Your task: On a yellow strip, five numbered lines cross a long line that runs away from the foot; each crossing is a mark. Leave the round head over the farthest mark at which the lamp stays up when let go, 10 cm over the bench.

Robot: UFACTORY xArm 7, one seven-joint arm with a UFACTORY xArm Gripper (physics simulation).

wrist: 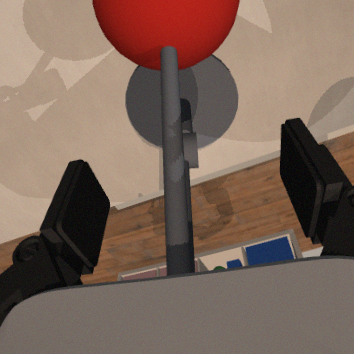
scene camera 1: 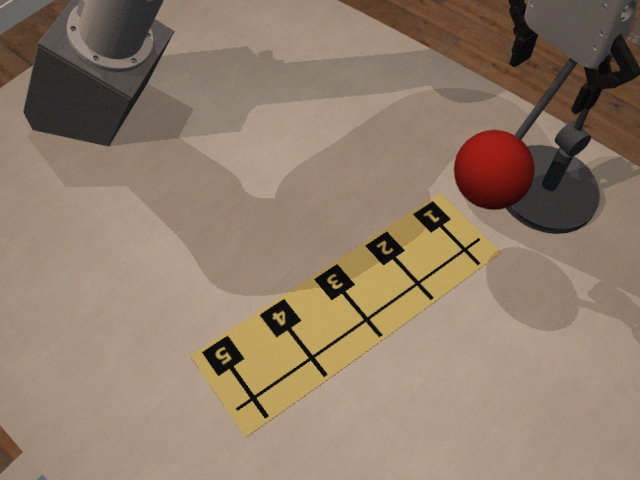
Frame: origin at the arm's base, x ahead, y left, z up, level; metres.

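Seen in the pictures: gripper, fingertip midpoint: [wrist: 185, 164] [scene camera 1: 549, 84]; arm's base, link origin: [scene camera 1: 110, 35].
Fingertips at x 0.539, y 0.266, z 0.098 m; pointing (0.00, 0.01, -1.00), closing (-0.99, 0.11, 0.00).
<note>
Pixels of each thing's top centre, then the offset from my fingertips to it. "*": a spot on its surface instead.
- lamp's round red head, surface spot: [wrist: 167, 30] * dx -0.005, dy -0.041, dz -0.070 m
- grey rod, surface spot: [wrist: 172, 150] [scene camera 1: 548, 91] * dx +0.004, dy -0.006, dz -0.005 m
- joint, surface spot: [wrist: 190, 150] [scene camera 1: 566, 130] * dx +0.019, dy +0.088, dz -0.130 m
The lamp's round red head [scene camera 1: 494, 169] [wrist: 167, 30] hangs in the air beside its dark disc foot [scene camera 1: 573, 206] [wrist: 217, 110], near the 1 end of the strip. A grey rod [scene camera 1: 545, 100] [wrist: 172, 150] runs from the head up toward the gripper. A joint [scene camera 1: 572, 138] [wrist: 190, 150] sits above the foot's short post. The yellow strip [scene camera 1: 268, 356] lies flat on the bench, with marks 1 to 5; mark 1 is nearest the foot. My gripper [scene camera 1: 550, 81] [wrist: 185, 164] is wide open above the foot. In the wrist view the rod passes between the spread fingers, touching neither.
The robot's dark pedestal [scene camera 1: 77, 93] stands at the upper left. The bench edge and wooden floor [wrist: 255, 185] lie beyond the foot. A compartment tray [wrist: 296, 242] with blue and green items shows at the bottom of the wrist view.
</note>
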